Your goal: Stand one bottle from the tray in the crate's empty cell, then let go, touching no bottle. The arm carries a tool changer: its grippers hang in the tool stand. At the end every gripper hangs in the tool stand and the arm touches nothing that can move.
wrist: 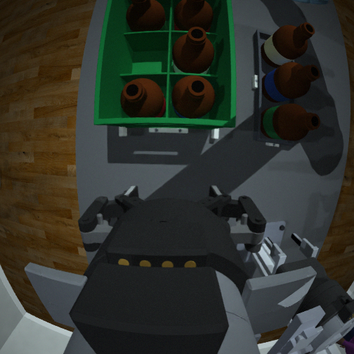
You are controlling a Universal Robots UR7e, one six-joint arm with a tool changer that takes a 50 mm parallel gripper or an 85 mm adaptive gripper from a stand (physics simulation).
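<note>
The green crate [165, 121] stands at the top centre-left, with brown bottles in its visible cells except the left middle one, which is empty. The dark tray [258, 107] to its right holds three brown bottles: one with a cream label [285, 46] at the back, one with a blue label [288, 81] in the middle, and one with a green label [286, 122] at the front. They lean to the right in this view. My gripper [173, 192], the adaptive one with jointed fingers, is open and empty. Its fingertips stand wide apart, below the crate in the view.
Light grey holders of the tool stand [277, 295] show on both sides of the gripper body. Another dark gripper [317, 285] hangs at the lower right. The grey table [295, 187] ends at a wooden floor [40, 125] on the left.
</note>
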